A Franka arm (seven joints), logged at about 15 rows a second.
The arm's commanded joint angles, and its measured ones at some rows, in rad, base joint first. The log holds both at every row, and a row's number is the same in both.
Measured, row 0: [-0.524 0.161 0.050 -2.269 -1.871 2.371 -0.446]
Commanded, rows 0 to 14: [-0.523 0.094 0.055 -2.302 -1.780 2.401 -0.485]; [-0.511 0.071 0.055 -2.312 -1.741 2.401 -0.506]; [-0.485 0.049 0.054 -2.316 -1.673 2.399 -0.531]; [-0.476 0.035 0.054 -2.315 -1.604 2.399 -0.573]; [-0.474 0.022 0.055 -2.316 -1.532 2.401 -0.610]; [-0.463 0.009 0.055 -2.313 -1.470 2.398 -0.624]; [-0.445 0.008 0.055 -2.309 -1.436 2.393 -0.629]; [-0.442 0.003 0.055 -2.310 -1.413 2.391 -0.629]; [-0.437 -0.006 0.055 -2.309 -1.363 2.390 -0.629]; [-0.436 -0.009 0.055 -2.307 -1.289 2.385 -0.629]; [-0.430 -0.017 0.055 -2.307 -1.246 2.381 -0.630]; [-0.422 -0.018 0.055 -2.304 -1.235 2.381 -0.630]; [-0.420 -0.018 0.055 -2.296 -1.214 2.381 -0.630]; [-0.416 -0.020 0.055 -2.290 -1.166 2.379 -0.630]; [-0.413 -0.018 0.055 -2.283 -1.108 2.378 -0.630]
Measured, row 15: [-0.424 0.003 0.056 -2.280 -1.191 2.386 -0.617]
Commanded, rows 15 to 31: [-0.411 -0.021 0.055 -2.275 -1.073 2.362 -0.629]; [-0.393 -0.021 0.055 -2.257 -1.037 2.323 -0.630]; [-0.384 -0.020 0.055 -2.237 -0.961 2.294 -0.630]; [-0.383 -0.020 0.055 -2.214 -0.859 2.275 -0.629]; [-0.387 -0.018 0.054 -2.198 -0.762 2.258 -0.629]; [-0.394 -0.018 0.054 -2.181 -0.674 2.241 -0.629]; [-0.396 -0.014 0.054 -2.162 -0.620 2.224 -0.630]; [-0.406 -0.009 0.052 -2.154 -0.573 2.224 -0.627]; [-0.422 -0.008 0.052 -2.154 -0.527 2.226 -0.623]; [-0.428 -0.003 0.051 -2.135 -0.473 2.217 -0.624]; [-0.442 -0.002 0.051 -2.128 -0.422 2.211 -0.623]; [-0.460 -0.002 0.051 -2.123 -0.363 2.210 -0.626]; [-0.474 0.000 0.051 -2.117 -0.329 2.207 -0.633]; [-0.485 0.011 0.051 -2.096 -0.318 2.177 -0.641]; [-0.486 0.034 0.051 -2.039 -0.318 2.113 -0.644]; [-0.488 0.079 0.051 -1.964 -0.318 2.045 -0.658]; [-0.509 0.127 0.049 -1.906 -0.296 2.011 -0.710]
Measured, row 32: [-0.483 0.018 0.043 -2.058 -0.344 2.111 -0.641]
